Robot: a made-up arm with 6 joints.
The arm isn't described. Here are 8 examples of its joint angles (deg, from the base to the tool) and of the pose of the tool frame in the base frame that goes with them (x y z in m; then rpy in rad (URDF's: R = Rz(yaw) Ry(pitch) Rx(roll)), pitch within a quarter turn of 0, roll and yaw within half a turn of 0).
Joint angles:
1: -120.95 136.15 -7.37 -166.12 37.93 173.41
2: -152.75 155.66 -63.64 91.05 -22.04 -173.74
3: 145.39 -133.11 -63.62 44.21 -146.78 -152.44
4: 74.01 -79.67 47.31 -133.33 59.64 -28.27
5: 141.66 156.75 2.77 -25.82 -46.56 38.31
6: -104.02 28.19 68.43 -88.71 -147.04 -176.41
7: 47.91 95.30 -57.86 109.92 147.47 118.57
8: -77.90 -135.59 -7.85 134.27 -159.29 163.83
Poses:
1: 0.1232 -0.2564 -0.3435 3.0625 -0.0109 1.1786
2: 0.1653 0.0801 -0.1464 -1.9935 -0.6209 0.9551
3: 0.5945 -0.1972 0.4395 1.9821 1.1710 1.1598
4: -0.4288 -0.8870 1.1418 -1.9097 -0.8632 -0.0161
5: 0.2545 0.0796 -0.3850 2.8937 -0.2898 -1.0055
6: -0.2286 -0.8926 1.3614 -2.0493 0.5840 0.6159
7: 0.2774 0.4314 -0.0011 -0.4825 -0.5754 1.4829
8: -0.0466 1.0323 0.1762 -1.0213 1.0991 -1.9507
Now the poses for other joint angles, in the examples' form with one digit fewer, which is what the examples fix.
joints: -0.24 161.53 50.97 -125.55 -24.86 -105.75
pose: -0.090 0.143 -0.676 -0.355 1.209 1.823
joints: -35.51 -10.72 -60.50 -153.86 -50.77 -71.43
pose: 0.188 0.136 0.883 -2.184 0.034 -0.271
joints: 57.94 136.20 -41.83 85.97 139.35 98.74
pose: 0.070 0.080 -0.365 -0.228 0.020 1.719
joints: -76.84 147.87 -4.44 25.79 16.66 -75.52
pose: -0.199 -0.115 -0.527 -2.372 0.739 1.631
